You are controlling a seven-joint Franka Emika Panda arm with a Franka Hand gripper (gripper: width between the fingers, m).
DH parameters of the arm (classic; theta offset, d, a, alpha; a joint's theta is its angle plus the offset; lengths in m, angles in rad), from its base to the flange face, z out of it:
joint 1: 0 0.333 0 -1.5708
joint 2: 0 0 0 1.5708
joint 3: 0 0.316 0.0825 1.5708
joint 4: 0 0 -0.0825 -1.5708
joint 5: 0 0.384 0 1.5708
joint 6: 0 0 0.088 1.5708
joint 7: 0 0.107 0 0
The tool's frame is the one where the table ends.
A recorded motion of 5 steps. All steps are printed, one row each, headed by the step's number.
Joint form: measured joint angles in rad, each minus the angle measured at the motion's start. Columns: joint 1, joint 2, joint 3, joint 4, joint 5, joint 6, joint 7.
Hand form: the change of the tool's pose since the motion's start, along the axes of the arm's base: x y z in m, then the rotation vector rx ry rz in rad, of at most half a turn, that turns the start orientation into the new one. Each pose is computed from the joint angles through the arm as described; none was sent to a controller.
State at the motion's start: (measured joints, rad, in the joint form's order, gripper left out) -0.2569 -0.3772 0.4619 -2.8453 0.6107 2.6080 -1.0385
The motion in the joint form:
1: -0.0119 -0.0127 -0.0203 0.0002 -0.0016 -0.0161 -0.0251
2: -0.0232 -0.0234 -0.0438 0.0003 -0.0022 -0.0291 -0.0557
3: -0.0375 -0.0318 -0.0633 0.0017 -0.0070 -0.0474 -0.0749
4: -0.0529 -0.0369 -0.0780 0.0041 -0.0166 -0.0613 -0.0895
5: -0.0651 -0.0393 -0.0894 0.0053 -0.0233 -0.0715 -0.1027
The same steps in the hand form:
1: 0.0004 -0.0101 0.0038 0.0043 -0.0036 -0.0017
2: 0.0006 -0.0211 0.0074 0.0094 -0.0097 -0.0016
3: 0.0005 -0.0313 0.0101 0.0150 -0.0078 -0.0072
4: 0.0006 -0.0405 0.0122 0.0161 -0.0061 -0.0111
5: 0.0003 -0.0478 0.0131 0.0175 -0.0037 -0.0133

